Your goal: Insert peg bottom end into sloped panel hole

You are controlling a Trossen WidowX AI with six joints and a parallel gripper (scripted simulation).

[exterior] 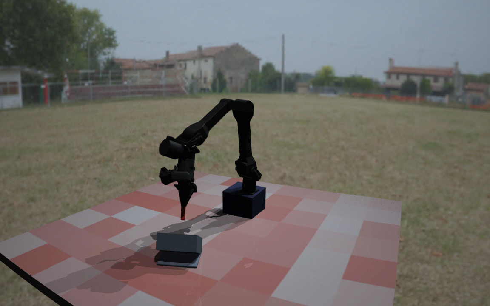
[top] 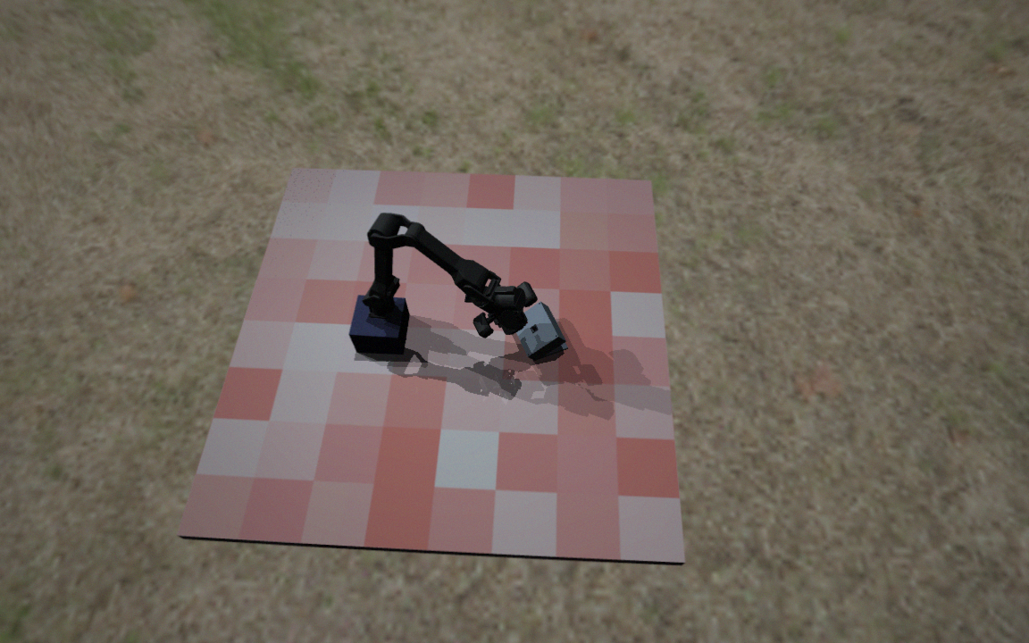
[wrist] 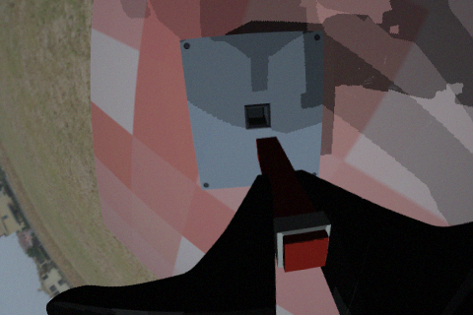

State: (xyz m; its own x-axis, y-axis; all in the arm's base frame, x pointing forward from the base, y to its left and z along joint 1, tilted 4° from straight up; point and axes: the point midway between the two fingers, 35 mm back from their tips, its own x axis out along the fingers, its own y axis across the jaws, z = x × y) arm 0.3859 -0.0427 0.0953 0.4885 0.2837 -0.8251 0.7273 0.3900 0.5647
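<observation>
My gripper tip is 10 cm above the grey sloped panel, 6 cm short of it and 2 cm to the right of it. Round my gripper tip: red square peg 1 cm behind, 1 cm above.
</observation>
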